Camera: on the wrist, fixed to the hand. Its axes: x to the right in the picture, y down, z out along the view.
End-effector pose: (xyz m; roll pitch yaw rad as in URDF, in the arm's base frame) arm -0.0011 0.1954 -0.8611 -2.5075 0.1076 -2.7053
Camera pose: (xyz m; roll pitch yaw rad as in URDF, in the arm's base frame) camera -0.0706 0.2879 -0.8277 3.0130 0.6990 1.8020
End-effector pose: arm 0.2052 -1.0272 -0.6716 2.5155 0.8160 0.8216
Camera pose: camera 0.2739 -0.9541 -0.6050 2.3585 -0.4268 -0.3961
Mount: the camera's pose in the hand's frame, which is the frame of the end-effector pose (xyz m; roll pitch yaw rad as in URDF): 0.0202 0.0700 -0.0959 0.0790 -0.0850 1.6571
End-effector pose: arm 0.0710 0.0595 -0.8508 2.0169 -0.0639 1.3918
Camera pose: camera 0.0180 0.0828 -0.7452 -2.7898 -1.0192 -0.4505
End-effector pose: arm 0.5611 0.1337 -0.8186 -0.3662 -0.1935 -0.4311
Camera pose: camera 0.6121 0.1444 -0.9272 -0.0902 0.2917 1.1723
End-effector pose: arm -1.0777 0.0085 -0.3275 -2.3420 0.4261 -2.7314
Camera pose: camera -1.1478 0.1062 -0.3207 2.5417 0.7296 1.4196
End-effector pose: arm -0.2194 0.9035 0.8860 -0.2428 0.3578 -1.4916
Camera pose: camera -0.1762 0.9266 0.7760 0.4589 0.1165 0.2157
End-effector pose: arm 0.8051 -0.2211 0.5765 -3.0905 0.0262 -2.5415
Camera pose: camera 0.7442 -0.1721 0.6681 -3.0934 0.1336 2.0806
